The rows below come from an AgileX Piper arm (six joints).
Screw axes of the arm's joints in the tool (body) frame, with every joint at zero. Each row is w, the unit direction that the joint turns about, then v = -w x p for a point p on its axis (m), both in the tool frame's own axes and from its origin. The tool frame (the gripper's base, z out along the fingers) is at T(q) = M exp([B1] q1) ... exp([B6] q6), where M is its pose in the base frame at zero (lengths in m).
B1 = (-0.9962, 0, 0.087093, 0.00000, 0.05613, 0.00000)
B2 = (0, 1, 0, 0.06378, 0.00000, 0.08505)
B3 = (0, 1, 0, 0.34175, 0.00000, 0.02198)
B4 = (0, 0, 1, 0.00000, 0.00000, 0.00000)
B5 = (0, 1, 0, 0.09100, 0.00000, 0.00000)
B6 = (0, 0, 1, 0.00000, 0.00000, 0.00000)
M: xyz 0.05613 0.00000 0.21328 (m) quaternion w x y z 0.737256 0 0.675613 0
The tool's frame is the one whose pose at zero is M.
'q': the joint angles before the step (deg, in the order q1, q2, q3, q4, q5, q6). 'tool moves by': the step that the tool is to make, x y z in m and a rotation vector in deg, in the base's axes. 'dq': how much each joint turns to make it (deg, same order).
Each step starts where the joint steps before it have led.
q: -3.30, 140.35, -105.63, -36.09, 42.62, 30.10
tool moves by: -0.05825, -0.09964, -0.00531, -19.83, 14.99, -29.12
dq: -8.77, 1.83, 1.78, -17.68, 26.57, 17.05
